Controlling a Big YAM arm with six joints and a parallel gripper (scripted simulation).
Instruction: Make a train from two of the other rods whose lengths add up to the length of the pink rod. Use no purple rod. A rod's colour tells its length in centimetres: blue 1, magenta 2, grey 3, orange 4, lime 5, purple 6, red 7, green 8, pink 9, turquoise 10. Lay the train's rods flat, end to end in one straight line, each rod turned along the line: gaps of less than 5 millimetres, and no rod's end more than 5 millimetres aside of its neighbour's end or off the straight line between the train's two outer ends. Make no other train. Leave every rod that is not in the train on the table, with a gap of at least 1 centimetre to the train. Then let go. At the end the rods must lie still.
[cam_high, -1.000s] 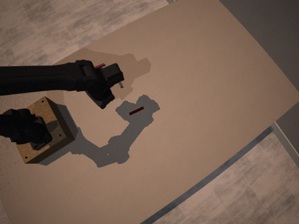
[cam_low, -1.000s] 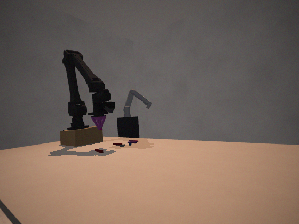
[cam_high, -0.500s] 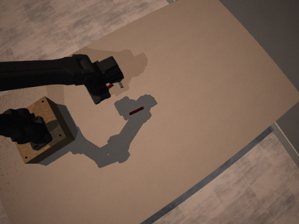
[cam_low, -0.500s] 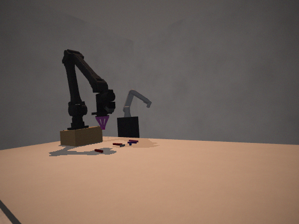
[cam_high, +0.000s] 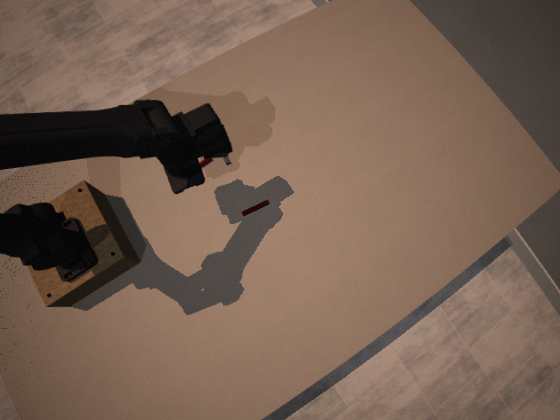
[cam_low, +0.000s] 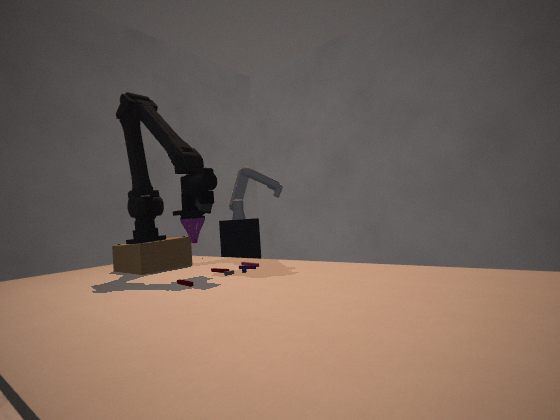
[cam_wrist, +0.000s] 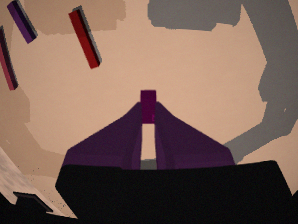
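The grey rod lies 100 mm ahead of my hand, 50 mm to the left of it and 110 mm below it. The rest, counted from my hand: purple rod (90 mm ahead, 140 mm to the left, 110 mm below); blue rod (120 mm ahead, 90 mm to the left, 110 mm below); magenta rod (10 mm below).
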